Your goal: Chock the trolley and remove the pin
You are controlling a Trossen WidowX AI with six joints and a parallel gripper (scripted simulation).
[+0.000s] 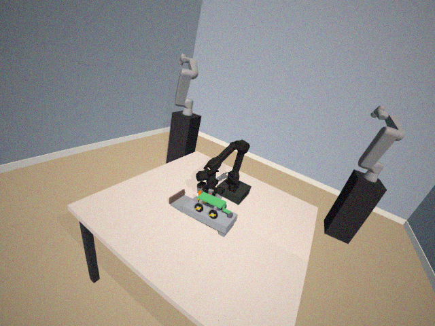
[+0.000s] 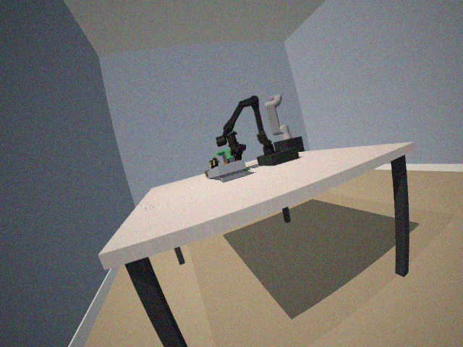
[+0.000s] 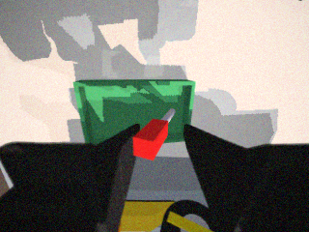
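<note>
My gripper tip is 80 mm short of the yellow chock, 30 mm to the left of it and 30 mm below it. Also, from my gripper tip: red-headed stop pin (10 mm below); brown end wall (200 mm to the right, 120 mm ahead, 20 mm below); green trolley (140 mm ahead, 70 mm to the left, 60 mm above).
</note>
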